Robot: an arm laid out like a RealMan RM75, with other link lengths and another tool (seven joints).
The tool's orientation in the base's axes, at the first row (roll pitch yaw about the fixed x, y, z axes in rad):
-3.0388 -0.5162 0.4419
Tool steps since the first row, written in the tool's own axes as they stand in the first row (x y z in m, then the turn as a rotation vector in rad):
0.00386 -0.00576 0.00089 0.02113 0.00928 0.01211
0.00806 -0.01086 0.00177 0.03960 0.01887 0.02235
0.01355 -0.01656 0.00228 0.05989 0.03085 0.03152
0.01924 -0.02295 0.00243 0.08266 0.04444 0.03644
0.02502 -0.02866 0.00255 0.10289 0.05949 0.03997
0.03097 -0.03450 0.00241 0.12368 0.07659 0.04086
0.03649 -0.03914 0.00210 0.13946 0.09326 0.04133
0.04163 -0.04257 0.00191 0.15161 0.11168 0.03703
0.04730 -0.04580 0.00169 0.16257 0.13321 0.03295
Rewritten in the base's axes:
0.00068 0.00676 0.00165 0.02583 0.00338 -0.00088
0.00193 0.01306 0.00342 0.04896 0.00494 -0.00147
0.00376 0.02026 0.00619 0.07422 0.00475 -0.00046
0.00528 0.02803 0.00944 0.10050 0.00278 0.00531
0.00719 0.03523 0.01270 0.12490 -0.00183 0.01090
0.00906 0.04252 0.01628 0.14966 -0.00884 0.01886
0.01108 0.04855 0.01969 0.17011 -0.01746 0.02476
0.01343 0.05342 0.02269 0.18662 -0.03040 0.03283
0.01628 0.05829 0.02597 0.20375 -0.04645 0.03985

